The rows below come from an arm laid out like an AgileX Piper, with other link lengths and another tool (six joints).
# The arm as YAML. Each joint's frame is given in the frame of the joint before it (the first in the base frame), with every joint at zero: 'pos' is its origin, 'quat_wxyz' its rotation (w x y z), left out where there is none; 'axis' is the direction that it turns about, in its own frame. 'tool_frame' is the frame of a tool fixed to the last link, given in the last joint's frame.
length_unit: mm
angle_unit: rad
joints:
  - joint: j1
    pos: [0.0, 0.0, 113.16]
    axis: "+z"
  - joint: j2
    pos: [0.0, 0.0, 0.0]
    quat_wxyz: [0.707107, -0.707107, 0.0, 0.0]
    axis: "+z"
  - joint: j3
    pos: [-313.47, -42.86, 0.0]
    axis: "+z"
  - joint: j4
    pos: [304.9, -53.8, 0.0]
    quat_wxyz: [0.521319, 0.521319, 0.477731, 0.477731]
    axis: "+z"
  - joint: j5
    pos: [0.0, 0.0, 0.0]
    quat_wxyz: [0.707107, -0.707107, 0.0, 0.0]
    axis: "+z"
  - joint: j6
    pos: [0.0, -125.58, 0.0]
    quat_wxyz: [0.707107, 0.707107, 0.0, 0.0]
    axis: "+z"
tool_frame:
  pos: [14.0, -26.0, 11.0]
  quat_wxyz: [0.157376, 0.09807, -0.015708, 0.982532]
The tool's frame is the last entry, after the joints.
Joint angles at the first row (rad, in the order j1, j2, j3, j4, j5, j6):
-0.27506 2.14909 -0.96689 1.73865 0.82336 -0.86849
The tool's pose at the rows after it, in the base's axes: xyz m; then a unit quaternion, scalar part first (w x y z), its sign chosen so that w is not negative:
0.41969, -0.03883, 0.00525, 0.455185, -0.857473, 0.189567, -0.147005
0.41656, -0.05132, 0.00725, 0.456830, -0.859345, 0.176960, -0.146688
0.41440, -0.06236, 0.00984, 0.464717, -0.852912, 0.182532, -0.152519
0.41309, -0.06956, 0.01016, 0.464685, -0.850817, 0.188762, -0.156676
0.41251, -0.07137, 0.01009, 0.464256, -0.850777, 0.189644, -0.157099
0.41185, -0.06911, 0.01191, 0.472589, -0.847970, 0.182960, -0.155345
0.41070, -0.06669, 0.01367, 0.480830, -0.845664, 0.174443, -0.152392
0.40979, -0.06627, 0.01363, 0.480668, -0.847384, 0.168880, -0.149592
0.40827, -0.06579, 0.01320, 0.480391, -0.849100, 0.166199, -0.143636
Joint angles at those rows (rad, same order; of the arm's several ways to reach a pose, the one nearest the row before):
-0.33640 2.14712 -0.99927 1.64308 0.89839 -0.86627
-0.37178 2.14801 -1.01011 1.59278 0.92853 -0.86605
-0.40464 2.14801 -1.01196 1.58725 0.95589 -0.86520
-0.42299 2.14801 -1.01197 1.58655 0.95991 -0.86616
-0.42765 2.14802 -1.01197 1.58398 0.96067 -0.86617
-0.42764 2.14803 -1.01197 1.57984 0.98265 -0.86618
-0.42764 2.14801 -1.01197 1.57142 1.00604 -0.86615
-0.42764 2.14801 -1.01311 1.55926 1.01028 -0.86616
-0.42763 2.14801 -1.01389 1.54299 1.01218 -0.85702

